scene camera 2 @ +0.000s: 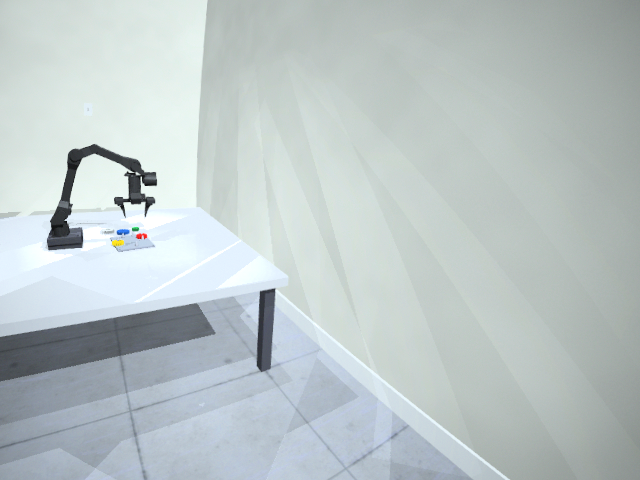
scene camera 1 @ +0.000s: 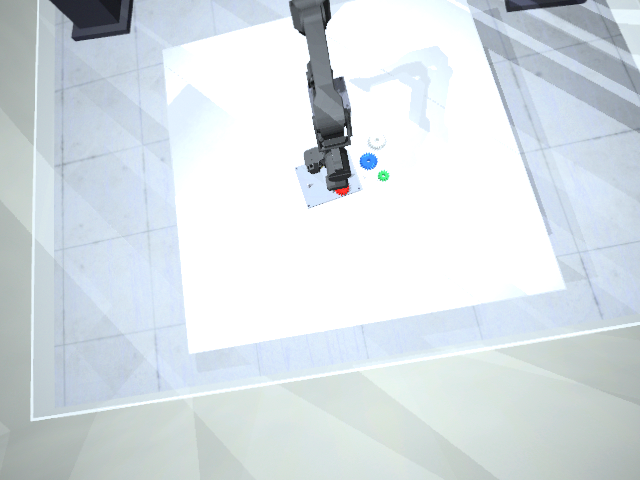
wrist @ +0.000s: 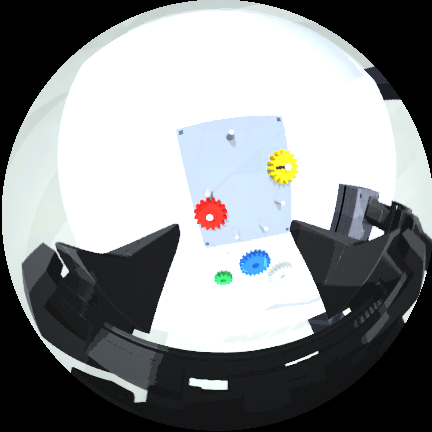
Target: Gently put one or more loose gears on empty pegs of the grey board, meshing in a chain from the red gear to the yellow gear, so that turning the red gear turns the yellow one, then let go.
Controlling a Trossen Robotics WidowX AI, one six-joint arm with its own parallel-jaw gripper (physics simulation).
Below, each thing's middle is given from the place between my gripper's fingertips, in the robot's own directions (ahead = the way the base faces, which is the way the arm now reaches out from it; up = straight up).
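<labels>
Yellow gear (wrist: 280,157): 6 cm to the right of my hand, 8 cm behind it, 10 cm below it. Red gear (wrist: 209,206): 3 cm to the left of my hand, 2 cm ahead of it, 10 cm below it. Grey board (scene camera 1: 317,194): my hand 2 cm past it, 2 cm to the left of it, 11 cm above it.
</labels>
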